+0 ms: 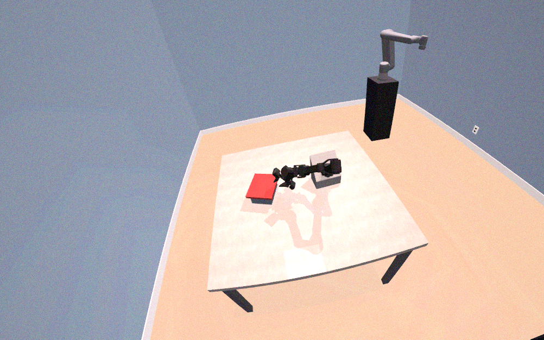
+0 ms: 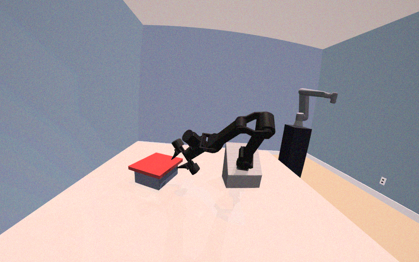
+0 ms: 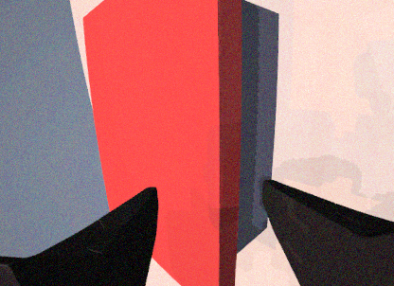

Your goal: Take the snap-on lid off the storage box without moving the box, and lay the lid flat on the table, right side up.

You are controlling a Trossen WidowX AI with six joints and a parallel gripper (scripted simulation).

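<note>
Right now my gripper tip is 100 mm short of the red lid, 30 mm to the left of it and 20 mm above it. Round my gripper tip: storage box 100 mm ahead, 30 mm to the right, 60 mm below.
</note>
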